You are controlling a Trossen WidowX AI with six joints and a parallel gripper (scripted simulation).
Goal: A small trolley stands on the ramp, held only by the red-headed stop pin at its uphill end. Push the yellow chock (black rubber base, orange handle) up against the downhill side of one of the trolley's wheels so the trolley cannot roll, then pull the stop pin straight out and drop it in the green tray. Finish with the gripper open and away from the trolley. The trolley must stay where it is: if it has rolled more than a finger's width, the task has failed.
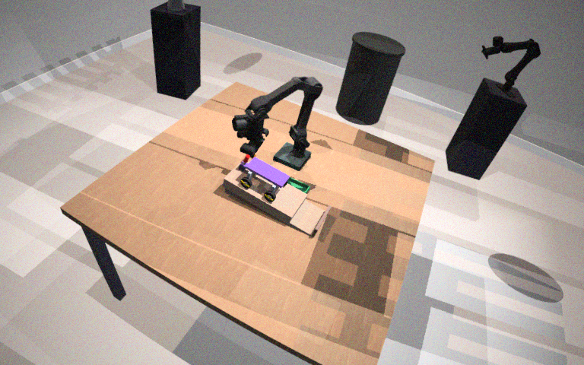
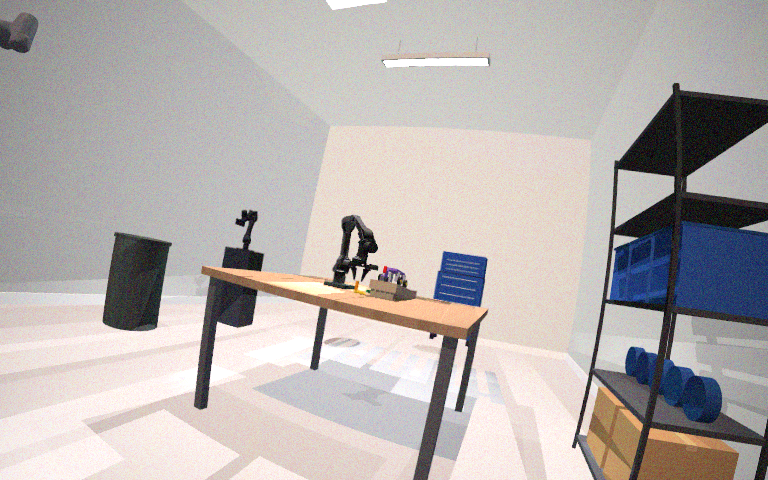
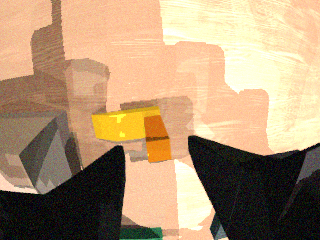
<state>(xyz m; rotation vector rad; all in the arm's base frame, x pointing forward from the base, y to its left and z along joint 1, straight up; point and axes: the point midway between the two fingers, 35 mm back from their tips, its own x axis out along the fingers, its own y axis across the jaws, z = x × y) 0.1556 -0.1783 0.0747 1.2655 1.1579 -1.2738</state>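
Right now my gripper tip is 5 cm above the yellow chock and 2 cm short of it. Also, from my gripper tip: purple trolley: 17 cm ahead, 11 cm to the left, 5 cm above; green tray: 22 cm to the left, 7 cm below, 7 cm ahead; red-headed stop pin: 13 cm ahead, 7 cm above, 1 cm to the left.
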